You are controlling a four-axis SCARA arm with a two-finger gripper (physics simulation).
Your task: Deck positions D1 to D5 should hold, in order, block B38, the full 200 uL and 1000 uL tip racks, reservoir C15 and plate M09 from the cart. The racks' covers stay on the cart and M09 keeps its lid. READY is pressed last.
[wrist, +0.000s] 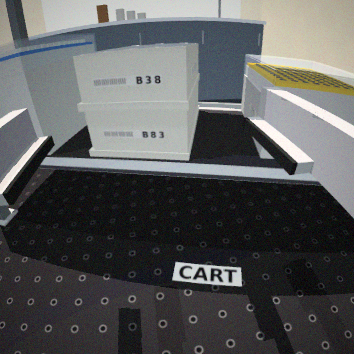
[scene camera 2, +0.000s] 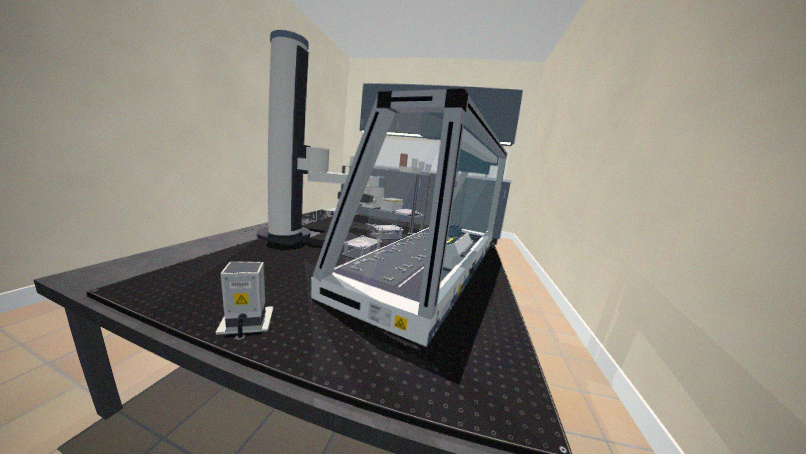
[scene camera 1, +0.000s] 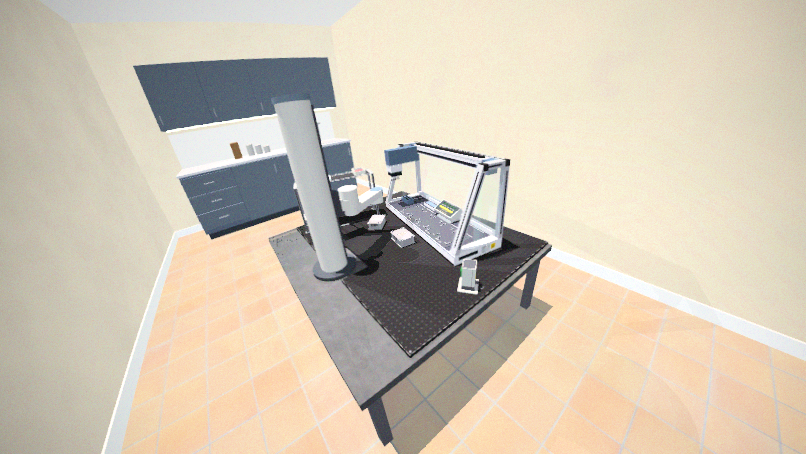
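Observation:
In the wrist view block B38 (wrist: 150, 92) rests on block B83 (wrist: 145, 137), both on the cart (wrist: 175, 167) behind its front rail. My gripper (wrist: 146, 111) is open and empty; its fingers stand wide apart in front of the stack, the stack nearer the left finger. A tip rack with a yellow top (wrist: 305, 80) under a clear cover stands at the right, partly behind the right finger. A clear-walled box with a blue edge (wrist: 45, 51) shows at the left. The deck (scene camera 1: 420, 221) (scene camera 2: 389, 265) shows locating pieces. C15, M09 and the READY button cannot be made out.
Two low white boxes, one nearer (scene camera 1: 403, 237) (scene camera 2: 362, 243) and one farther (scene camera 1: 376, 221) (scene camera 2: 386, 230), sit before the deck's frame (scene camera 1: 470, 211) (scene camera 2: 445, 186). A grey box with a warning label (scene camera 1: 468, 275) (scene camera 2: 242, 290) stands near the table edge. The arm's column (scene camera 1: 313, 186) (scene camera 2: 284, 135) rises beside them.

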